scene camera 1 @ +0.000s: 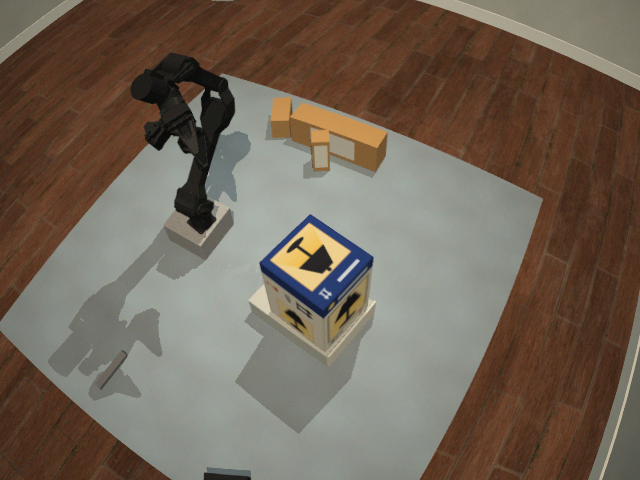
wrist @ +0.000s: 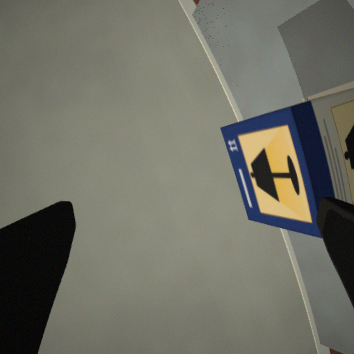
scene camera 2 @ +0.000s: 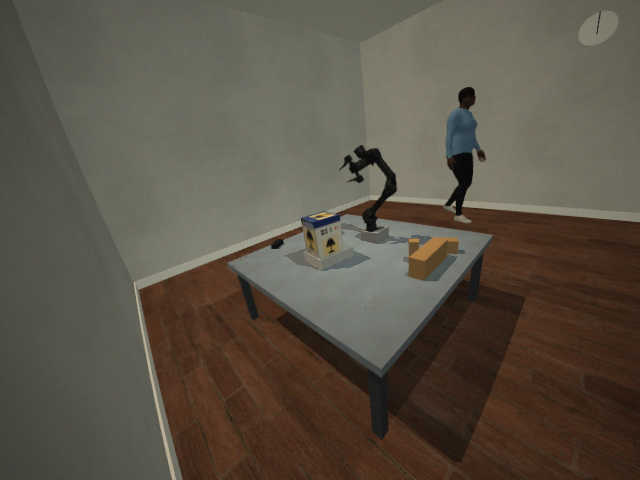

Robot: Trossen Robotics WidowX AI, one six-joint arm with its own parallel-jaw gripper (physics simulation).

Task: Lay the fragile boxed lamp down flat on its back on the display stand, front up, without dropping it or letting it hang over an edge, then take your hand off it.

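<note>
My gripper (scene camera 1: 201, 160) is open, and there is nothing in it. I can find the gripper in the wrist view (wrist: 200, 213) too.
</note>
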